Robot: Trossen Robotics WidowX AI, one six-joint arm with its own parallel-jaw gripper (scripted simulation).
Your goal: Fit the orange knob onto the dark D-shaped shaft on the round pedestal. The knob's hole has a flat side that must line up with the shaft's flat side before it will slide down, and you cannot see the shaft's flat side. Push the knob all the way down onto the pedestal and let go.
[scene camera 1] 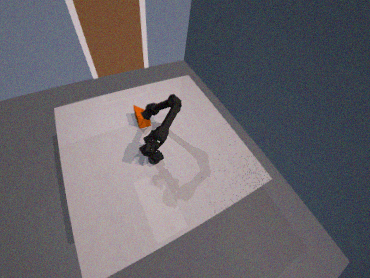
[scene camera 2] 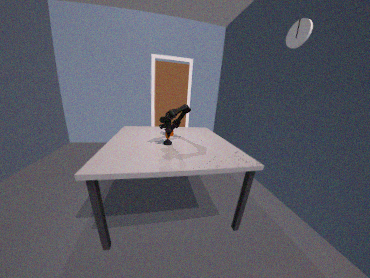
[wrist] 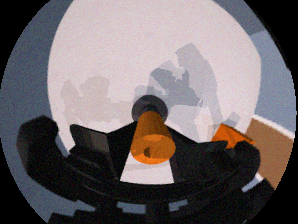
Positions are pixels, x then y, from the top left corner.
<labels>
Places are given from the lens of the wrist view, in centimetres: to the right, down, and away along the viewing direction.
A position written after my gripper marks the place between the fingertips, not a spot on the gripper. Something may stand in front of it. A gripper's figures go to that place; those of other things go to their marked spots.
my gripper (wrist: 150, 125): 0, 2, 10
orange knob (wrist: 152, 143): 0, 2, 5
</labels>
